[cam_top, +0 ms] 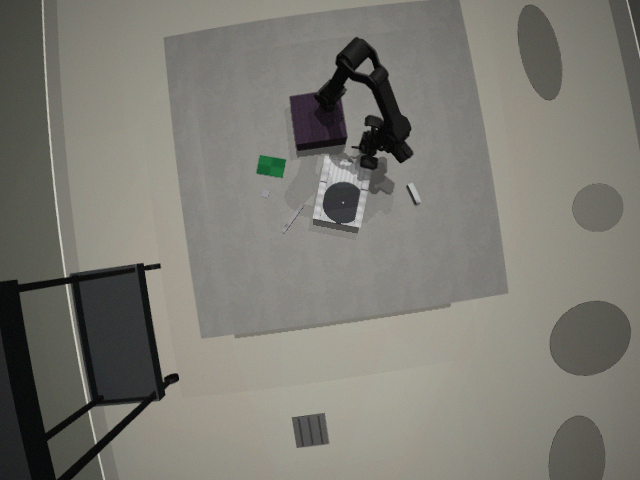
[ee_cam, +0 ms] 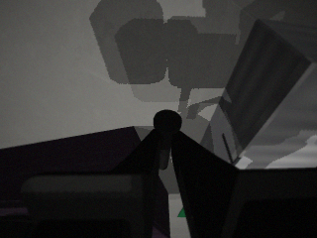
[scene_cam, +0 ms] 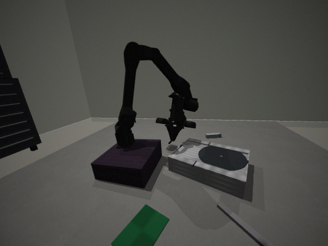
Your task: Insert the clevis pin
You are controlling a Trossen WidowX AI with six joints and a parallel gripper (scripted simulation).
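My gripper tip is 15 cm short of the rimmed steel tray, 11 cm to the left of it and 1 cm above it. Round my gripper tip: dark aluminium disc 19 cm ahead, 12 cm to the right; then green flat patch 4 cm behind, 36 cm to the right, 6 cm below; then steel clevis pin 1 cm to the right.
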